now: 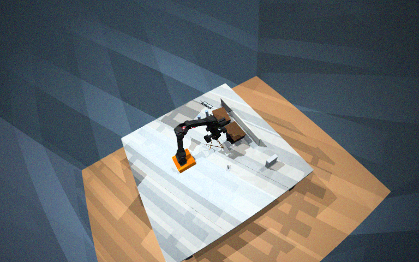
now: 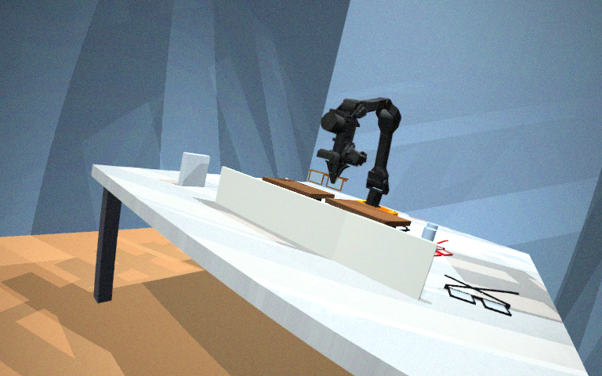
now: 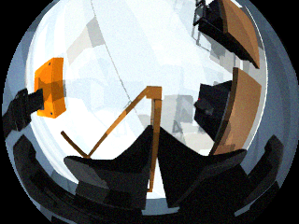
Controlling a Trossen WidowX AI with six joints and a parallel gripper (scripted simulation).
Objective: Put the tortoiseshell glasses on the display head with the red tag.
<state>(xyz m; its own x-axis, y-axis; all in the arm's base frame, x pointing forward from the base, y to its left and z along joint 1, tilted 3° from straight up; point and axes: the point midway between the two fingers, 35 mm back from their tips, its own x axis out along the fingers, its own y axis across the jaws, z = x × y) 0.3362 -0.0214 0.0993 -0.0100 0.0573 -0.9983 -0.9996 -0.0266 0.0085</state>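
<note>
Right now my gripper tip is 230 mm to the left of the small peg, 100 mm above it and 40 mm past it. Also, from my gripper tip: grey box: 380 mm to the right, 270 mm ahead, 70 mm below; then long white panel: 290 mm ahead, 110 mm to the left, 70 mm below.
</note>
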